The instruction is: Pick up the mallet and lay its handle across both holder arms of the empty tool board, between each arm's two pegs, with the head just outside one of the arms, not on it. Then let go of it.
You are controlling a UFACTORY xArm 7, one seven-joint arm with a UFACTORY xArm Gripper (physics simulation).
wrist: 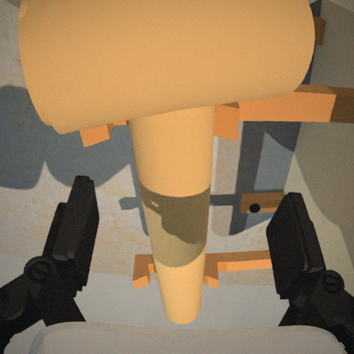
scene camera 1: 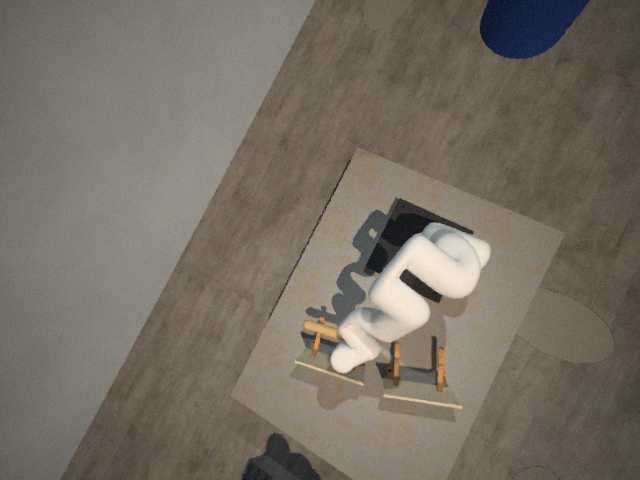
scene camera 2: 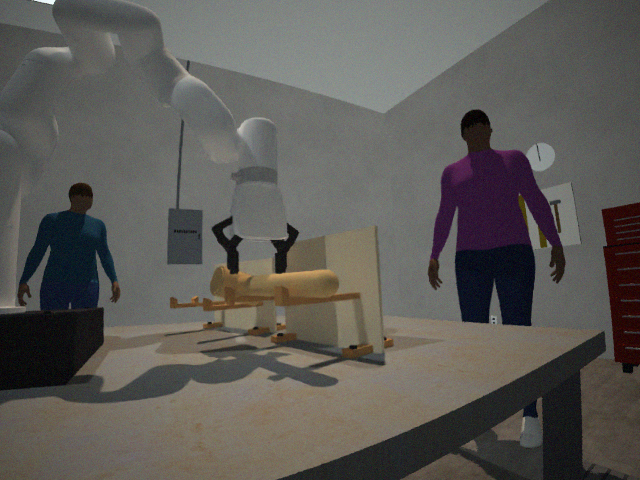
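Observation:
The mallet's tan handle (scene camera 1: 318, 329) (scene camera 2: 310, 283) (wrist: 175, 160) lies across both arms of the near tool board (scene camera 1: 330, 372) (scene camera 2: 356, 268) (wrist: 327, 167), between their pegs. Its large head (scene camera 2: 220, 281) (wrist: 165, 55) is outside one arm; the robot arm hides it in scene camera 1. My gripper (scene camera 2: 257, 270) (wrist: 188, 204) is open, pointing down over the handle, with one finger on either side of it in the wrist view and gaps on both sides. The empty tool board (scene camera 1: 422, 401) (scene camera 2: 266, 267) stands beside this one, its two holder arms (scene camera 1: 396, 359) (scene camera 1: 440, 365) bare.
The robot's black base block (scene camera 1: 434, 215) (scene camera 2: 46, 346) stands on the table (scene camera 1: 496, 237) (scene camera 2: 170, 434) behind the boards' arm side. The white robot arm (scene camera 1: 398, 304) (scene camera 2: 206, 111) reaches over the mallet. Two people (scene camera 2: 491, 201) (scene camera 2: 74, 253) stand beyond the table.

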